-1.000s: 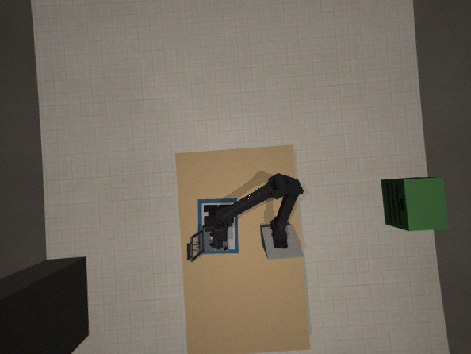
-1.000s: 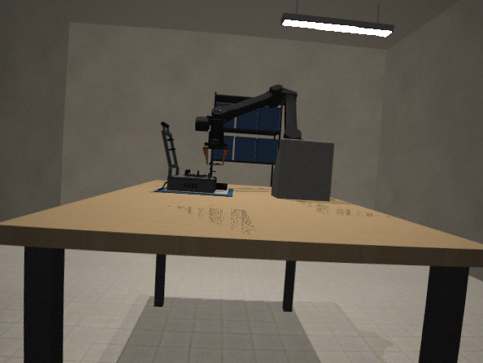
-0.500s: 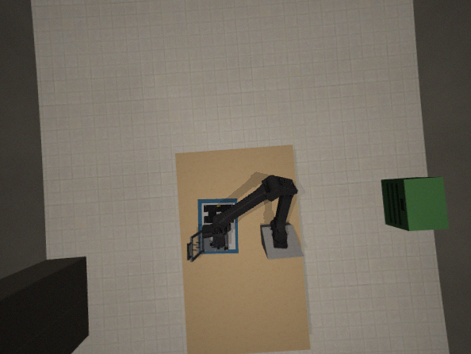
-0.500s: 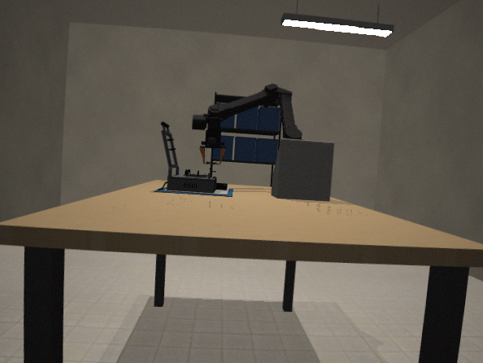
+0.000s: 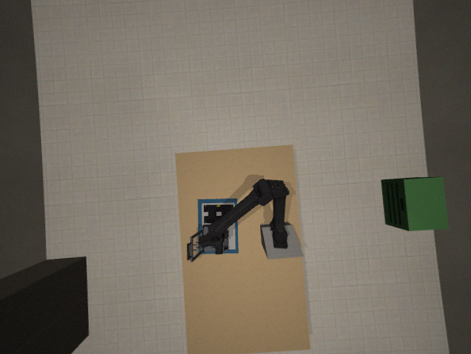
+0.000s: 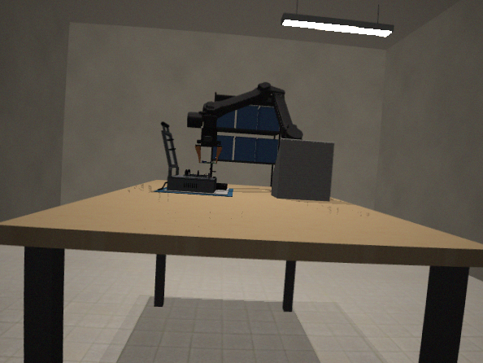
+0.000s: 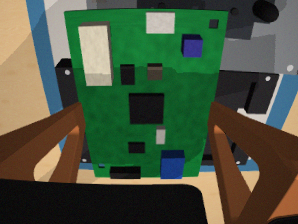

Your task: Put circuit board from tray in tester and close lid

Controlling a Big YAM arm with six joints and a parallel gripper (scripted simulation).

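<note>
The dark pin plate lies 4 cm ahead of my hand, 9 cm to the left of it and 6 cm below it. Also, from my hand: green circuit board right at my hand; black latch hook 3 cm behind, 14 cm to the left, 4 cm below; tester lid 15 cm ahead, 9 cm to the left, 6 cm above.
</note>
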